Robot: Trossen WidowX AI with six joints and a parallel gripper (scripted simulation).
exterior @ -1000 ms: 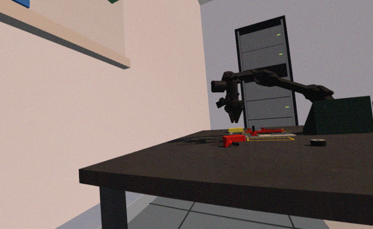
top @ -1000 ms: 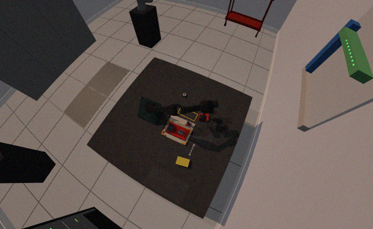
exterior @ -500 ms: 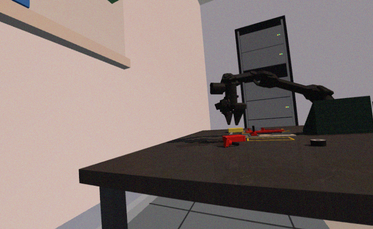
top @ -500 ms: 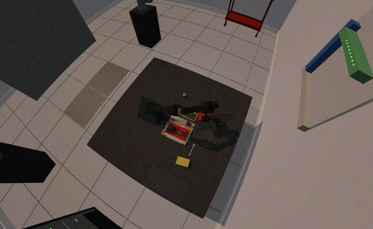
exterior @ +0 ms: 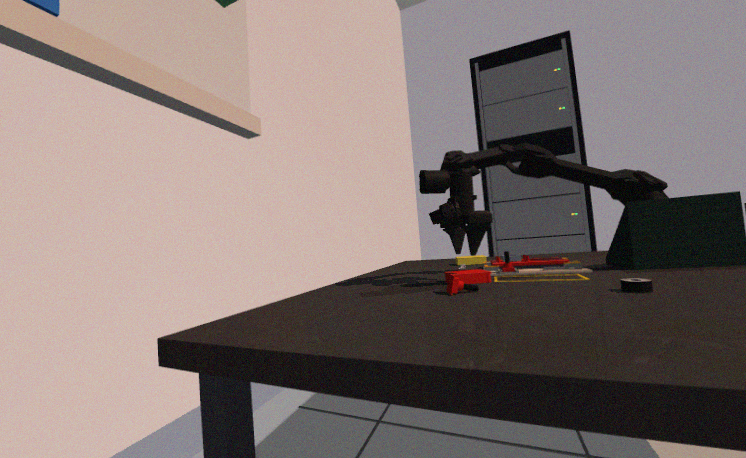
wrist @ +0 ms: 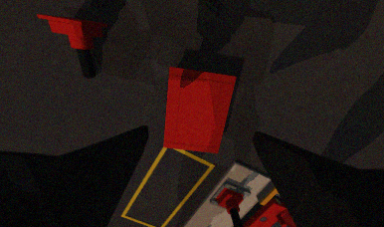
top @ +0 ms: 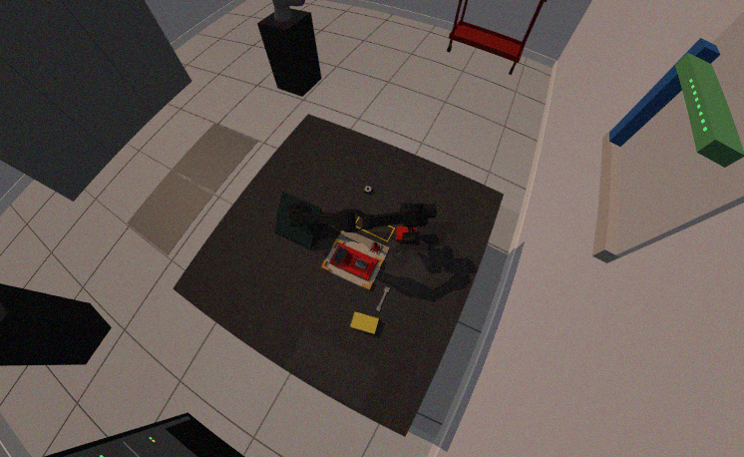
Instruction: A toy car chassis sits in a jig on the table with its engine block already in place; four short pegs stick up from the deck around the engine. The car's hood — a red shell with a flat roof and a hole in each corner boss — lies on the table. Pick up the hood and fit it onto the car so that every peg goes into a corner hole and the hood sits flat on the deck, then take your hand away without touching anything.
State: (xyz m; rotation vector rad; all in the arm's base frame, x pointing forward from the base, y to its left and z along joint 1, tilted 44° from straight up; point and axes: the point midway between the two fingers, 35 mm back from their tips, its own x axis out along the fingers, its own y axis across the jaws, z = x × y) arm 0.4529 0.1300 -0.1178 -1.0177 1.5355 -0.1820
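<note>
Right now the red hood is 50 mm below my gripper tip. Also, from my gripper tip: yellow block (460 mm to the right, 50 mm below, 30 mm ahead); black ring (290 mm behind, 130 mm to the left, 60 mm below); grey wrench (330 mm to the right, 60 mm below, 50 mm ahead).
</note>
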